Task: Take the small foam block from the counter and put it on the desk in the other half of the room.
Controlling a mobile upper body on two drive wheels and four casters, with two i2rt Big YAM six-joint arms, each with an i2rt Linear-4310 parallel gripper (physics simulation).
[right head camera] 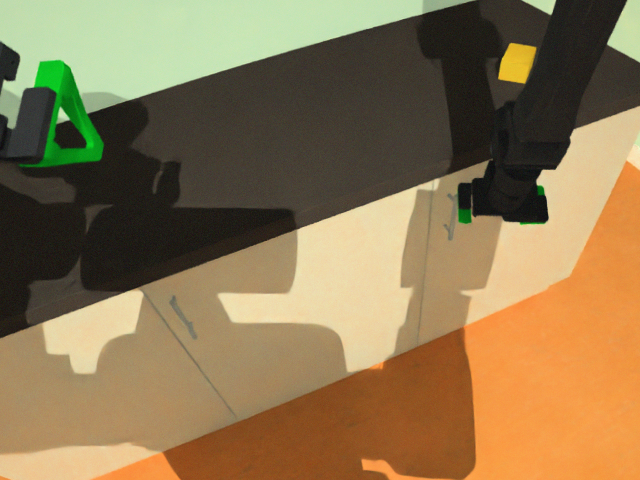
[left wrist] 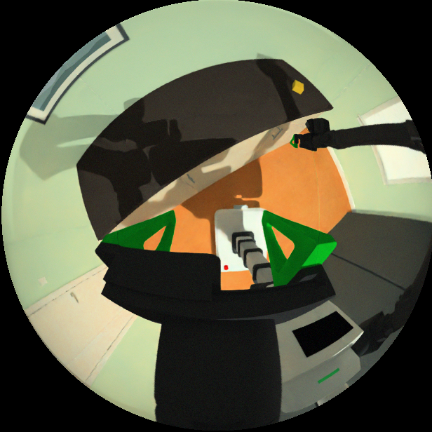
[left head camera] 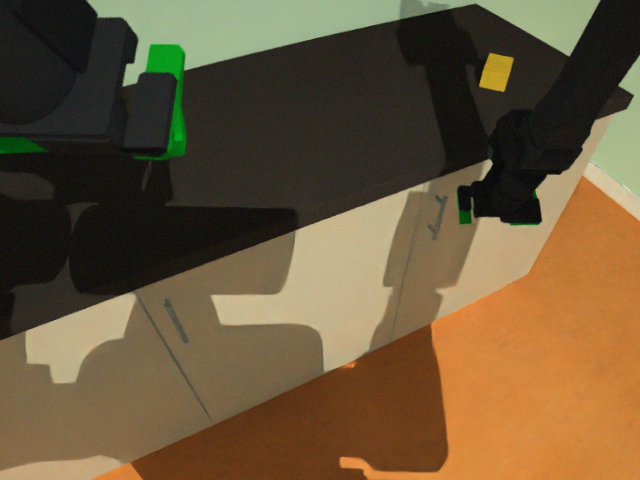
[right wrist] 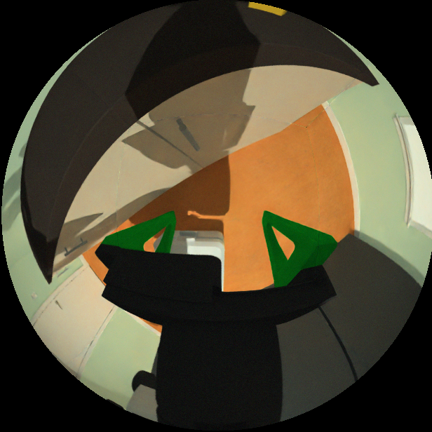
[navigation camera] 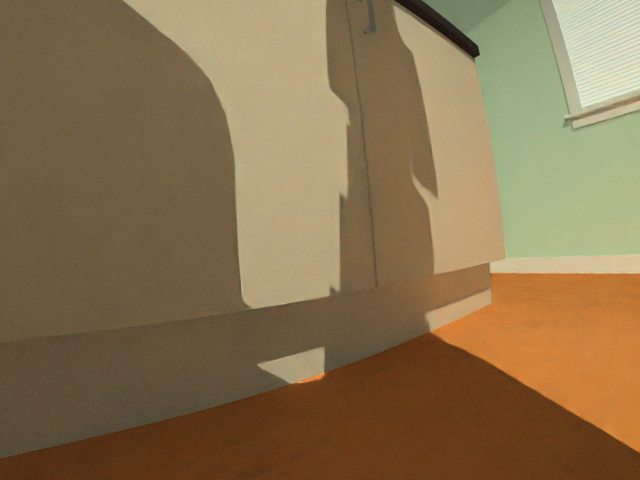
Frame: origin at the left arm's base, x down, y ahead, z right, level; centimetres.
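Seen in the pictures: left gripper, between the fingertips: (right head camera: pixel 50 152) (left head camera: pixel 119 143); right gripper, between the fingertips: (right head camera: pixel 492 220) (left head camera: pixel 485 221).
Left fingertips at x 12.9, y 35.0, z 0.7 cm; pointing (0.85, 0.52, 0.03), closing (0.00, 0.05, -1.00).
Pixels of each thing's top centre, then the offset from my left fingertips to it. "*": a spot on its surface instead. Level surfaces: height alone.
- small yellow foam block, centre of its top: (right head camera: pixel 519 53) (left head camera: pixel 499 63) dx +32.6, dy +75.9, dz +53.4 cm
- dark counter, height of its surface: dx +37.1 cm
- orange floor, height of its surface: dx +128.1 cm
- window, a spot on its surface: (navigation camera: pixel 604 46) * dx +15.4, dy +83.5, dz +176.0 cm
The small yellow foam block (left head camera: pixel 496 72) (right head camera: pixel 516 63) (left wrist: pixel 298 87) (right wrist: pixel 267 8) lies on the dark counter (left head camera: pixel 310 118) (right head camera: pixel 310 118) (left wrist: pixel 215 100) (right wrist: pixel 85 85) near its far right end. My right gripper (left head camera: pixel 493 219) (right head camera: pixel 497 219) (left wrist: pixel 297 143) (right wrist: pixel 218 215) is open and empty. It hangs in front of the counter's front edge, apart from the block, which lies beyond it. My left gripper (left head camera: pixel 98 148) (left wrist: pixel 218 214) is open and empty at the left, far from the block. In the right head camera part of it is cut off. I cannot make out the desk in these views.
Cream cabinet doors (left head camera: pixel 351 268) (right head camera: pixel 361 258) (navigation camera: pixel 289 180) with handles stand under the counter. The orange floor (left head camera: pixel 542 361) (navigation camera: pixel 542 335) runs along their foot. A large dark grey surface (left wrist: pixel 385 245) (right wrist: pixel 370 290) shows in both wrist views. A window (navigation camera: pixel 604 46) is in the right wall.
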